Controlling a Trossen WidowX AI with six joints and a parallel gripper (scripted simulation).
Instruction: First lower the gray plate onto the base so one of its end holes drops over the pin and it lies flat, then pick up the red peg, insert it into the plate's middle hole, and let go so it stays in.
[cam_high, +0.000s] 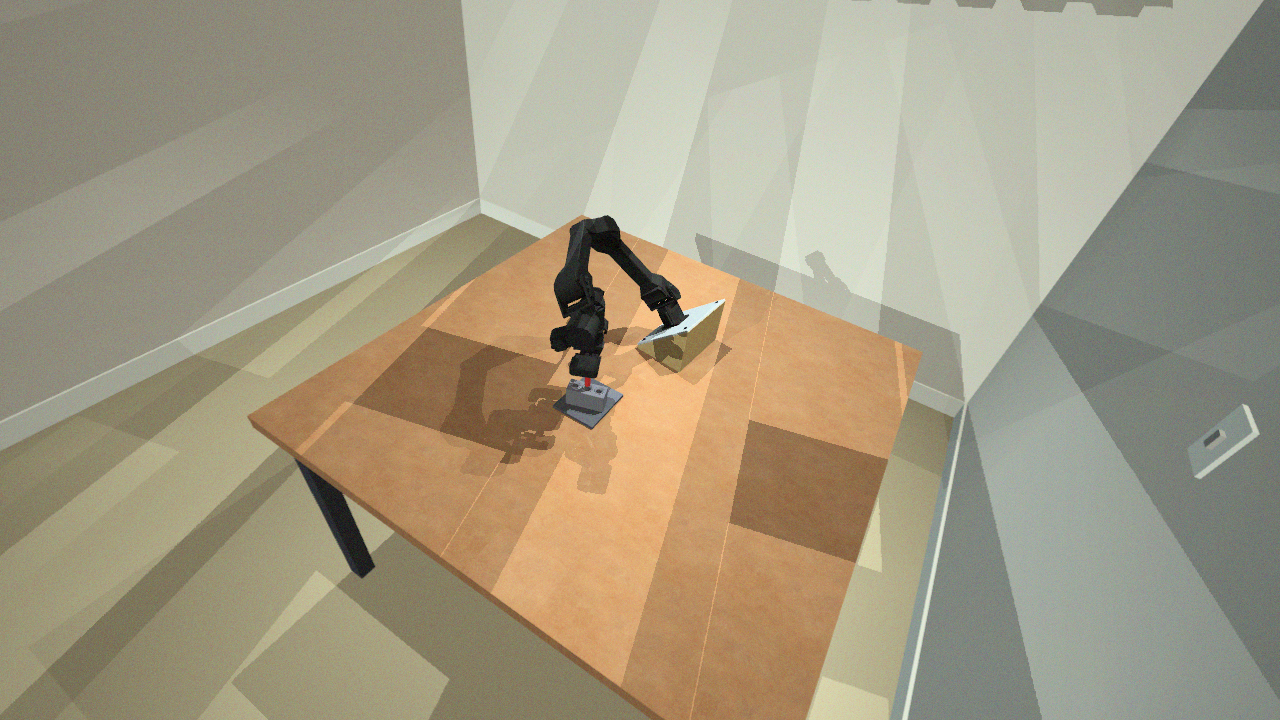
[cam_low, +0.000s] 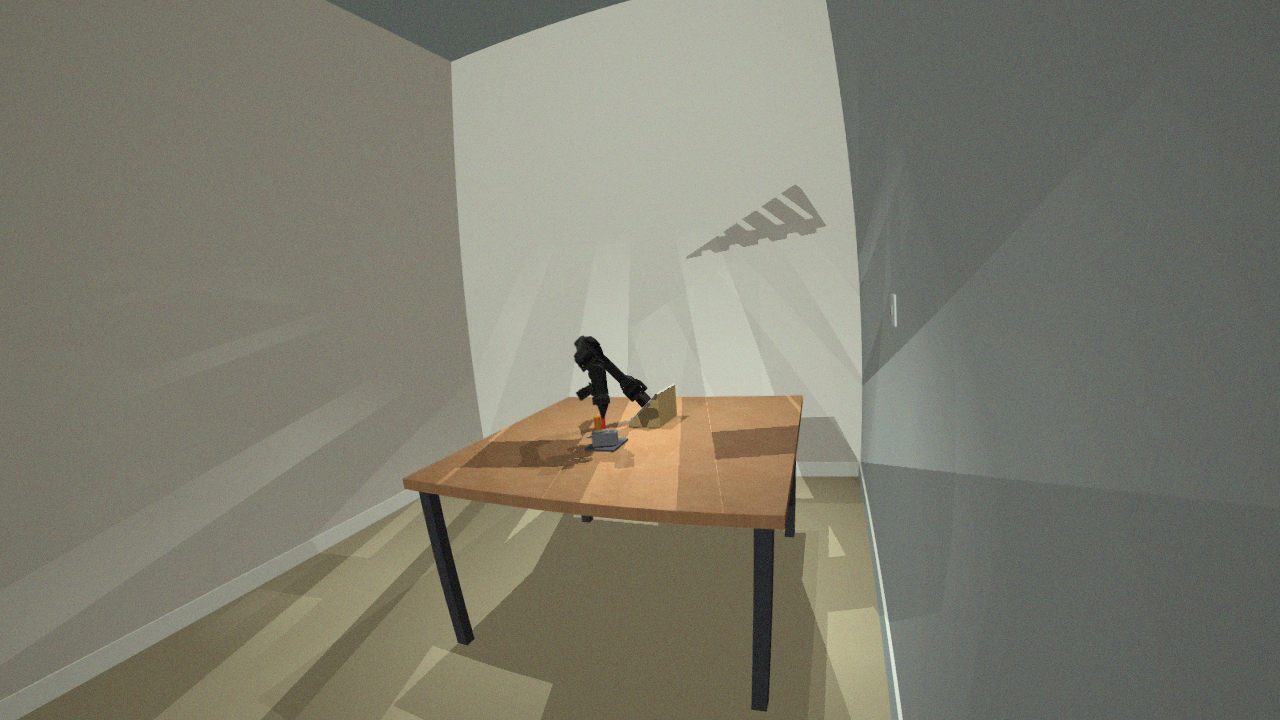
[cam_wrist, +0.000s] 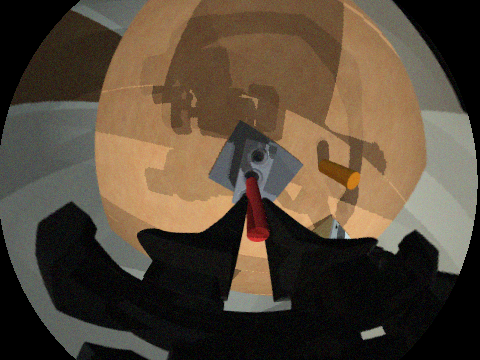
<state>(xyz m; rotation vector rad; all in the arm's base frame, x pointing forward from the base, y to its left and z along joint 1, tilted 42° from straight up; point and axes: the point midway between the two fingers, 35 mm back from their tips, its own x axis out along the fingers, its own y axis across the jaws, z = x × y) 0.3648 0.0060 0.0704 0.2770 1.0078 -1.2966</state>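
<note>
Now: the gray plate 7 cm below my gripper tip. Round my gripper tip: base 1 cm behind, 1 cm to the left, 11 cm below; red peg right at my gripper tip; orange cylinder 13 cm behind, 9 cm to the right, 7 cm below.
</note>
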